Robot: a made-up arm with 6 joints.
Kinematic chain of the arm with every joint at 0, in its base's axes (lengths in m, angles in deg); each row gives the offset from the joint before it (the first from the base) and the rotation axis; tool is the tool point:
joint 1: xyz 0 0 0.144 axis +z
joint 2: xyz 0 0.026 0 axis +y
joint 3: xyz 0 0 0.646 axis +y
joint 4: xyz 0 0 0.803 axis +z
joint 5: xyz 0 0 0 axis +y
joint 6: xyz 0 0 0.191 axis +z
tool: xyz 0 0 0
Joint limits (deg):
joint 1: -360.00..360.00
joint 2: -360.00..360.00
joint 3: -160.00..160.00
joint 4: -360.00..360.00
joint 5: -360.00..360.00
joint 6: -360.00..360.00
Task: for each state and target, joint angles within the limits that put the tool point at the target. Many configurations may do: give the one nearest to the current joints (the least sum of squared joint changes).
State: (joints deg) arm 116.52 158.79 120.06 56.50 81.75 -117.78
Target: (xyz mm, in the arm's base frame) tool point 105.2 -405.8 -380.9
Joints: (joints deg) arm 129.16 138.11 120.31 51.12 89.49 -117.78
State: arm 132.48 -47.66 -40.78 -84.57 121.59 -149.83
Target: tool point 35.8 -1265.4 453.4
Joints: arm 85.18 -57.35 -37.46 -82.90 117.52 -149.83
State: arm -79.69 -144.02 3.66 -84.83 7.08 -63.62
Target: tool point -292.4 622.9 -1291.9
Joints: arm -68.64 -139.85 -24.38 -86.97 22.01 -63.62
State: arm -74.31 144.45 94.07 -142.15 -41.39 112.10
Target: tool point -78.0 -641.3 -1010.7
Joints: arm -104.82 107.08 66.45 -144.11 -34.00 112.10
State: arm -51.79 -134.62 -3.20 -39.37 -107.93 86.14
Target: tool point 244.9 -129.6 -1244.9
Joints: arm -57.68 -175.25 -15.20 -35.94 -95.09 86.14
